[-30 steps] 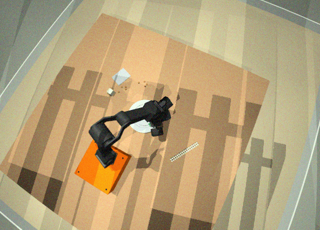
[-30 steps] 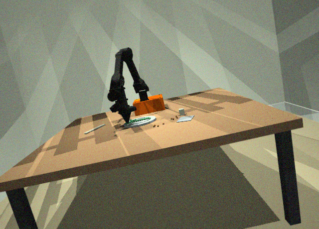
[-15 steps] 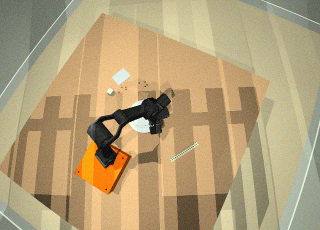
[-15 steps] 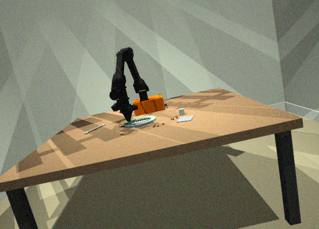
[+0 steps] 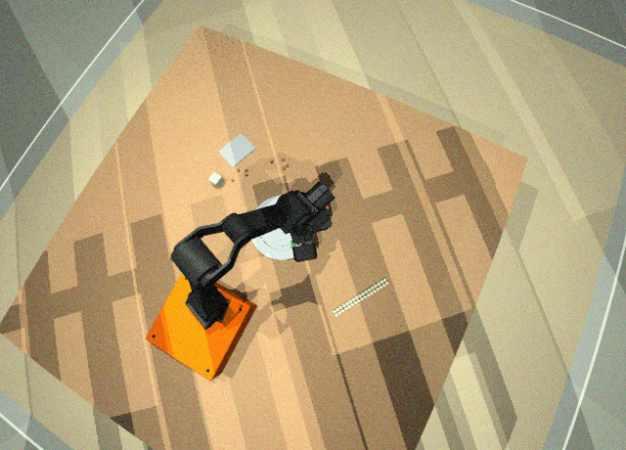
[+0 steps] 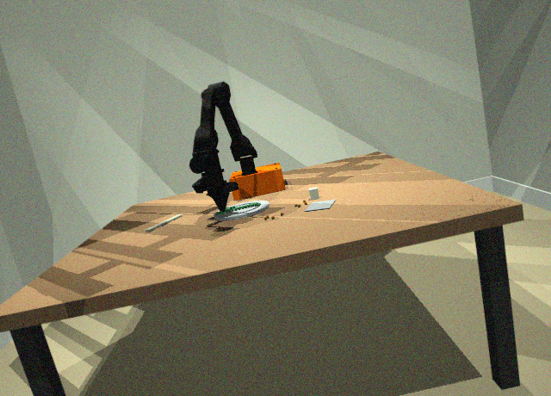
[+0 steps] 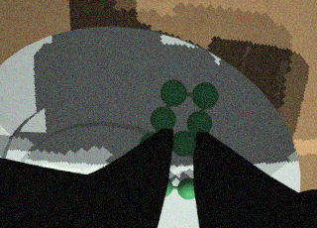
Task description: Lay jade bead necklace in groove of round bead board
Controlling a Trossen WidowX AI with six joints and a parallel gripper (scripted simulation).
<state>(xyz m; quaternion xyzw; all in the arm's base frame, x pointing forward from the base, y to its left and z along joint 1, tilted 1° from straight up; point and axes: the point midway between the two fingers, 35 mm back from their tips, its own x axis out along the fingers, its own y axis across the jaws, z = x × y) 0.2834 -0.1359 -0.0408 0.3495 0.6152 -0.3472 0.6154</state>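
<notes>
Now: the round bead board 10 mm behind my gripper tip, 70 mm to the left of it and 10 mm below it. The rest, counted from my gripper tip: grey flat plate: 180 mm ahead, 310 mm to the left, 20 mm below; small white cube: 60 mm ahead, 320 mm to the left.
</notes>
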